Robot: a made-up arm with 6 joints. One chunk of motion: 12 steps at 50 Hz.
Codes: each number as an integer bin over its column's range. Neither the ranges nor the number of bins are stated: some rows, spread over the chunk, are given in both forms.
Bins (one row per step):
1: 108 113 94 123 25 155
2: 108 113 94 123 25 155
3: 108 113 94 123 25 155
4: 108 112 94 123 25 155
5: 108 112 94 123 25 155
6: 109 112 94 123 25 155
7: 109 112 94 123 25 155
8: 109 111 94 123 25 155
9: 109 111 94 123 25 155
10: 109 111 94 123 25 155
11: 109 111 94 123 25 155
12: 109 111 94 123 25 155
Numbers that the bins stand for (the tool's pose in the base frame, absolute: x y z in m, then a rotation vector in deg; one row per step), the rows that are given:
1: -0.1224 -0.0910 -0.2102 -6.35 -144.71 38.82
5: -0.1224 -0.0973 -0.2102 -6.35 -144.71 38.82
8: -0.1161 -0.1035 -0.2102 -6.35 -144.71 38.82
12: -0.1161 -0.1035 -0.2102 -6.35 -144.71 38.82
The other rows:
2: -0.1224 -0.0910 -0.2102 -6.35 -144.71 38.82
3: -0.1224 -0.0910 -0.2102 -6.35 -144.71 38.82
4: -0.1224 -0.0973 -0.2102 -6.35 -144.71 38.82
6: -0.1161 -0.0973 -0.2102 -6.35 -144.71 38.82
7: -0.1161 -0.0973 -0.2102 -6.35 -144.71 38.82
9: -0.1161 -0.1035 -0.2102 -6.35 -144.71 38.82
10: -0.1161 -0.1035 -0.2102 -6.35 -144.71 38.82
11: -0.1161 -0.1035 -0.2102 -6.35 -144.71 38.82

